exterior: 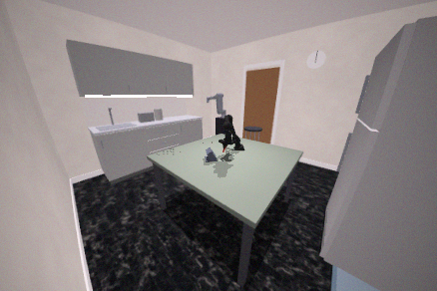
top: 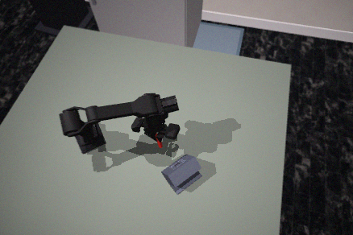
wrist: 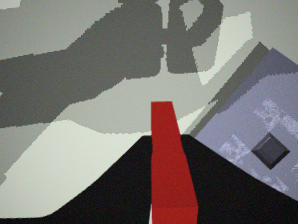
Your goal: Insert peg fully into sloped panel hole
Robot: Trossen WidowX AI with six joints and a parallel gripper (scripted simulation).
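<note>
Right now my hand is 1 cm short of the red peg, 1 cm to the left of it and 3 cm above it.
</note>
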